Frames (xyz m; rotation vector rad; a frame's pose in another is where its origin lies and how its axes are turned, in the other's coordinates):
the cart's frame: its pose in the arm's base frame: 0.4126 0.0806 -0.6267 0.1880 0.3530 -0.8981
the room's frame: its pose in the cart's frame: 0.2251 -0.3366 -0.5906 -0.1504 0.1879 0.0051
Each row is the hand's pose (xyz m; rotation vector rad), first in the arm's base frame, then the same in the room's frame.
Working: the arm's base frame: its pose in the room's frame: -0.8323 -0.1823 0.9496 -0.1346 -0.5925 0.8471

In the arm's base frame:
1: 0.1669 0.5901 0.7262 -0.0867 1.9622 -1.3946
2: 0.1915 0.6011 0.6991 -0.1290 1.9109 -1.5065
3: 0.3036 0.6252 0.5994 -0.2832 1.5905 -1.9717
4: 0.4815 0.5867 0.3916 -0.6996 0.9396 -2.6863
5: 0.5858 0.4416 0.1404 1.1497 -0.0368 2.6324
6: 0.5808 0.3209 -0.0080 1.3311 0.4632 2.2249
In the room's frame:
1: -1.5337 0.2475 1.4258 -0.4536 1.1173 -0.8377
2: -1.5137 0.2762 1.4103 -0.4364 1.0602 -0.9324
3: -1.4182 0.3867 1.3683 -0.3169 0.7627 -1.3110
4: -1.1886 0.5168 1.2867 -0.1994 0.2192 -1.9904
5: -0.9022 0.5270 1.1730 -0.2297 -0.4677 -2.6277
6: -0.7439 0.4605 1.0885 -0.3316 -1.0063 -2.8865

